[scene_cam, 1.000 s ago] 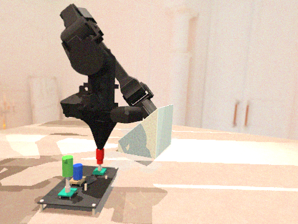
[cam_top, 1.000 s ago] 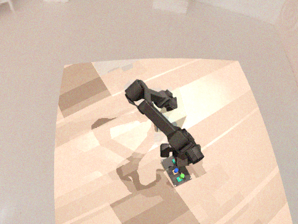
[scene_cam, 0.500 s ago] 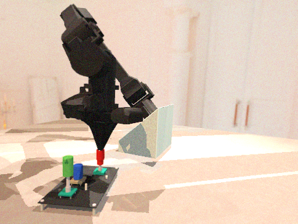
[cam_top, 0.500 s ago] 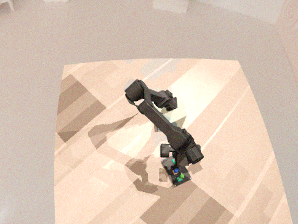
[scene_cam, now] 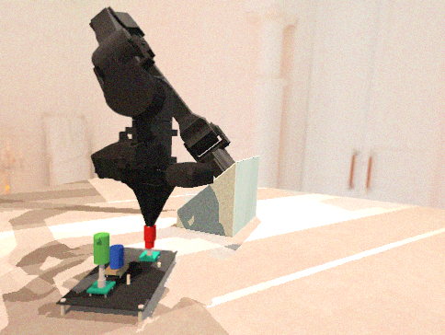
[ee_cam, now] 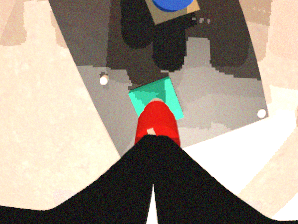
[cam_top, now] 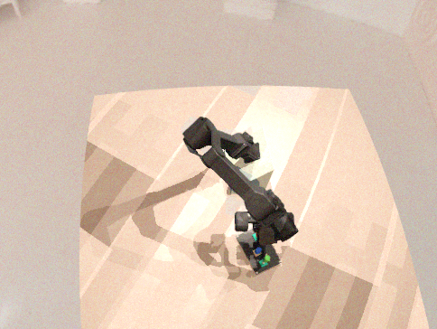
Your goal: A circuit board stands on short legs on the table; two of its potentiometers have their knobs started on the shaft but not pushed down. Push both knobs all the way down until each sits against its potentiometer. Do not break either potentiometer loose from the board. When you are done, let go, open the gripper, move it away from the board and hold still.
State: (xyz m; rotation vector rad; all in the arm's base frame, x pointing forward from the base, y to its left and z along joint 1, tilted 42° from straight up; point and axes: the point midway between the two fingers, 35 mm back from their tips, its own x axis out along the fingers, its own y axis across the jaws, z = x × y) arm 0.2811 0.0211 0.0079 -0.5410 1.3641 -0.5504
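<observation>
The red knob is 1 cm below my gripper tip.
</observation>
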